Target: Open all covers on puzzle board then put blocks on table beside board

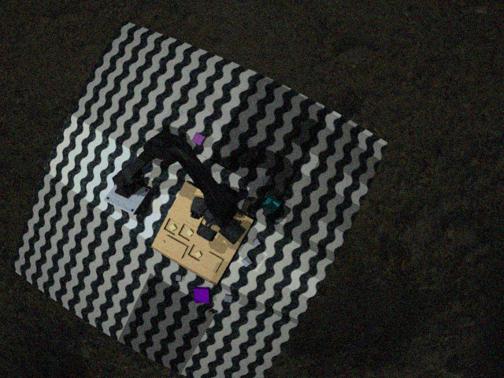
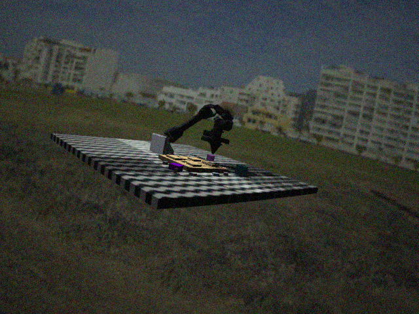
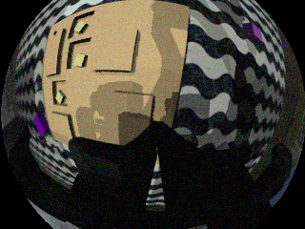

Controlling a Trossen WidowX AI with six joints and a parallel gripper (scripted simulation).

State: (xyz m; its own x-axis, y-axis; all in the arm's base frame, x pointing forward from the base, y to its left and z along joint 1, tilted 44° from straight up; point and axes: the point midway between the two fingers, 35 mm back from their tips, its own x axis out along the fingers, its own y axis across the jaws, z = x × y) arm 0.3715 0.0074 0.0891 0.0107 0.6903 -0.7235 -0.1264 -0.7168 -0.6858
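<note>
My gripper tip is 40 mm past the tan puzzle board, 120 mm to the left of it and 60 mm above it. The rest, counted from my gripper tip: grey bit (120 mm ahead, 170 mm to the left, 80 mm below); teal block (160 mm ahead, 100 mm to the left, 60 mm below); purple block (50 mm ahead, 340 mm to the right, 70 mm below).
</note>
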